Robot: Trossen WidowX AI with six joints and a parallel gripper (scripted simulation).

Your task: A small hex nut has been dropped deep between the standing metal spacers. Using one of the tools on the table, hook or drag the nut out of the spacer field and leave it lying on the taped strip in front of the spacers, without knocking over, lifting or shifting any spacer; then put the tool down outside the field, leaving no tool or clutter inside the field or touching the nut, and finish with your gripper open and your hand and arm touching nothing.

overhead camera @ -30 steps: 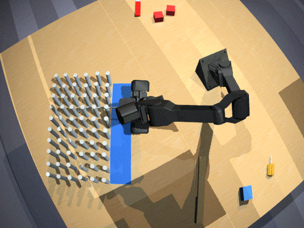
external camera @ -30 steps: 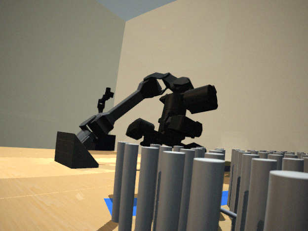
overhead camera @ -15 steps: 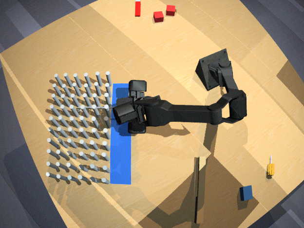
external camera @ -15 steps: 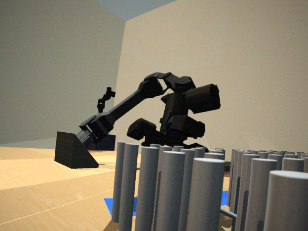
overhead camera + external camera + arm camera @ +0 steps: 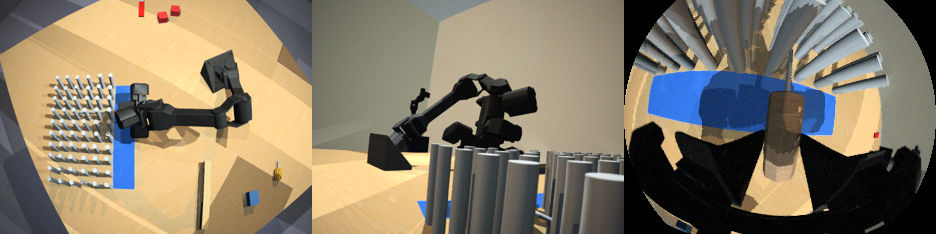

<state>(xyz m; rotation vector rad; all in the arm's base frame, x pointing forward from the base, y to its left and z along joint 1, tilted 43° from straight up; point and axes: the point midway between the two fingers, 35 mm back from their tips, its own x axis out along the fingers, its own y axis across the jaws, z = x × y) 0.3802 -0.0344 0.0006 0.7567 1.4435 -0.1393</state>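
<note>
The blue taped strip lies 8 cm ahead of my gripper tip, 5 cm to the left of it and 3 cm below it. Round my gripper tip: thin metal hook tool: 9 cm ahead, 5 cm to the right; blue block: 54 cm to the left, 21 cm behind, 1 cm below; yellow-handled screwdriver: 52 cm to the left, 37 cm behind, 1 cm below.
</note>
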